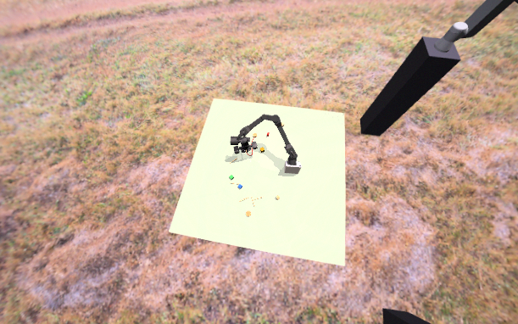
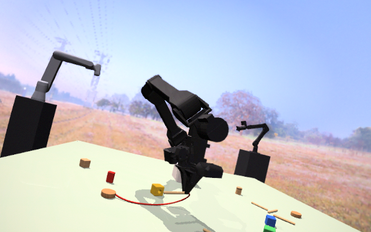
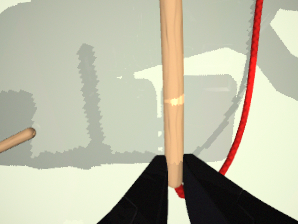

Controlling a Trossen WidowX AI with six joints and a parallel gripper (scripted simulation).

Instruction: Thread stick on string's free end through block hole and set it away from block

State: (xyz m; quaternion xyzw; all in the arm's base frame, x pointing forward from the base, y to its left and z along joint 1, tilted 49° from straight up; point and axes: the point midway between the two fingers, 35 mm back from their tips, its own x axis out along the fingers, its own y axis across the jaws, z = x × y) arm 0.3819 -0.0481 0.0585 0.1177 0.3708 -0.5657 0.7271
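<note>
The thin wooden stick lies 1 cm ahead of my gripper tip and 1 cm to the right of it. From my gripper tip the other things lie so: red block: 15 cm behind, 22 cm to the right, 4 cm below; yellow block: 12 cm behind, 6 cm to the right, 4 cm below; green cube: 9 cm ahead, 22 cm to the left, 4 cm below.
</note>
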